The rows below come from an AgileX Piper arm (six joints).
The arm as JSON. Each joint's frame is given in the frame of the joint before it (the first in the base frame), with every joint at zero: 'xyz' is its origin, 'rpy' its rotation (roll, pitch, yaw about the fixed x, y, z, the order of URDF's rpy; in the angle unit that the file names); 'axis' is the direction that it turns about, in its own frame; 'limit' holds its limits. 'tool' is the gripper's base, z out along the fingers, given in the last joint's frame.
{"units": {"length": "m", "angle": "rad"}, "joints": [
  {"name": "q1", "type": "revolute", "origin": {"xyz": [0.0, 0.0, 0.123], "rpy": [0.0, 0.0, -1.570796]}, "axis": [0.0, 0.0, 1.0], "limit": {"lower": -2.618, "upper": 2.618}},
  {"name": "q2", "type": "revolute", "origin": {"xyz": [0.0, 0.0, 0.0], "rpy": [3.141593, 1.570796, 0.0]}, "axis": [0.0, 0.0, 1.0], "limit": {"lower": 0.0, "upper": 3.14}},
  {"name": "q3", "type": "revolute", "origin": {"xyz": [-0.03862, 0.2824, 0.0], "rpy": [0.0, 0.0, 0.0]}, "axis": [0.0, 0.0, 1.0], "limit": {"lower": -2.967, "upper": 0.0}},
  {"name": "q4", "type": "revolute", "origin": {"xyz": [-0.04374, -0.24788, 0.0], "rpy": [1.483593, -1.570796, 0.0]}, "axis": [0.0, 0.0, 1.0], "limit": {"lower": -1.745, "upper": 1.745}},
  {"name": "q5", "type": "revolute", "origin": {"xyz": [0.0, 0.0, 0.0], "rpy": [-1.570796, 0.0, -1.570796]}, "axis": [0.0, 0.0, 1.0], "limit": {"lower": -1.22, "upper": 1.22}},
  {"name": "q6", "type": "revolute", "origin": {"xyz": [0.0, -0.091, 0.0], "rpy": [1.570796, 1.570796, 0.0]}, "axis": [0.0, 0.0, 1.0], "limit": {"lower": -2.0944, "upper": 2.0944}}
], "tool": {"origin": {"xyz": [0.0, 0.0, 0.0], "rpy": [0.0, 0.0, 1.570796]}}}
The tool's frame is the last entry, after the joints.
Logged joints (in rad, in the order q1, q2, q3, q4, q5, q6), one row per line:
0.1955, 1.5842, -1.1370, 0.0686, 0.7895, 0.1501
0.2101, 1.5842, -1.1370, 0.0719, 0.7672, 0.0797
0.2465, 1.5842, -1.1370, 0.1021, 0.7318, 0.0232
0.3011, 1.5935, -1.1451, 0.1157, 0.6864, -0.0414
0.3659, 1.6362, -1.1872, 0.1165, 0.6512, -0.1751
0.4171, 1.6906, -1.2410, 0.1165, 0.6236, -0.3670
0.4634, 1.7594, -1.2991, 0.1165, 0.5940, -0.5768
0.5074, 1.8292, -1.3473, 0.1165, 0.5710, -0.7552
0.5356, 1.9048, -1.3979, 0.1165, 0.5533, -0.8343
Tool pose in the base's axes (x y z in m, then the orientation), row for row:
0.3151, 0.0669, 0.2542, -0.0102, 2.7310, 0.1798
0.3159, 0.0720, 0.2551, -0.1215, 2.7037, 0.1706
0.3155, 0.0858, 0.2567, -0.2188, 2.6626, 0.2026
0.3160, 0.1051, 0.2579, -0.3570, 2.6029, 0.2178
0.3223, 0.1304, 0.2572, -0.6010, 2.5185, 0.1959
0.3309, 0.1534, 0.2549, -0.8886, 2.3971, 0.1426
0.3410, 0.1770, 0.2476, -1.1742, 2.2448, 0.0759
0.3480, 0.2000, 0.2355, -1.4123, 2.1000, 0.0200
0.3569, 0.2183, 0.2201, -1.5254, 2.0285, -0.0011
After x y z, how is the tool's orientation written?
As a rotation vector, in radians.
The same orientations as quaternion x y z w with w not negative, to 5 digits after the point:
-0.00365, 0.97748, 0.06435, 0.20095
-0.04377, 0.97408, 0.06146, 0.21325
-0.07949, 0.96735, 0.07361, 0.22912
-0.13112, 0.95599, 0.07999, 0.24998
-0.22292, 0.93413, 0.07266, 0.26913
-0.33250, 0.89695, 0.05336, 0.28649
-0.44211, 0.84521, 0.02858, 0.29891
-0.53222, 0.79138, 0.00754, 0.30067
-0.57385, 0.76312, -0.00041, 0.29722

